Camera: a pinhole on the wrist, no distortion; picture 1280 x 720 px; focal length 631.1 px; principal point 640.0 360.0 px. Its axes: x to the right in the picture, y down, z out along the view. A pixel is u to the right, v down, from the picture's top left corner.
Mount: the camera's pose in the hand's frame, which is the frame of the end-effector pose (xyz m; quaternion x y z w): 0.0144 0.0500 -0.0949 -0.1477 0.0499 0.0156 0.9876
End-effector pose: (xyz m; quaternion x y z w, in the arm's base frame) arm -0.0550 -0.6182 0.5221 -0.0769 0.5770 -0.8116 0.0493
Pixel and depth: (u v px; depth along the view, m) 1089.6 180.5 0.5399
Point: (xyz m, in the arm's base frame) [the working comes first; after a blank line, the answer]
In the camera's frame: 0.3846 -0.1536 0.5399

-0.4257 -1.1108 0.6255
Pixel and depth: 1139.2 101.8 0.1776
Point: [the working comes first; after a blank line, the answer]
In the camera's frame: 0.1405 -0.0727 0.1776

-0.2119 -0.7340 0.5270
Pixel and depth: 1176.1 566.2 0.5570
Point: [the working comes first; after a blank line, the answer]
In the camera's frame: 0.4732 0.1820 0.5570

-0.5180 -1.1472 0.2926
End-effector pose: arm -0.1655 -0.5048 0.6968 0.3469 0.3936 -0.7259 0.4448
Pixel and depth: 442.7 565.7 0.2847
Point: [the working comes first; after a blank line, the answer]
In the camera's frame: -0.0890 0.0928 0.2847

0.0318 -0.6898 0.7539
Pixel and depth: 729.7 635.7 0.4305
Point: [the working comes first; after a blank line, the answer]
In the camera's frame: 0.0612 0.1881 0.4305

0.0846 -0.8732 0.6256
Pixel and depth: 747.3 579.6 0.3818
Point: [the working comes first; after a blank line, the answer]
In the camera's frame: 0.0649 0.1329 0.3818

0.0272 -0.8271 0.6280
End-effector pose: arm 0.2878 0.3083 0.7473 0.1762 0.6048 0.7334 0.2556
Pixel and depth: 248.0 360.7 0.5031
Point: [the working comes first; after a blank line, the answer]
In the camera's frame: -0.3125 0.0006 0.5031

0.6937 0.4666 1.0344
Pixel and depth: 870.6 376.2 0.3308
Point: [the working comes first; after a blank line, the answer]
In the camera's frame: 0.1209 0.0085 0.3308

0.2452 0.5472 0.9347
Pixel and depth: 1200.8 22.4 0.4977
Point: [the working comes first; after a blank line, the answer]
In the camera's frame: 0.4423 -0.2662 0.4977

0.1147 0.9441 0.7557
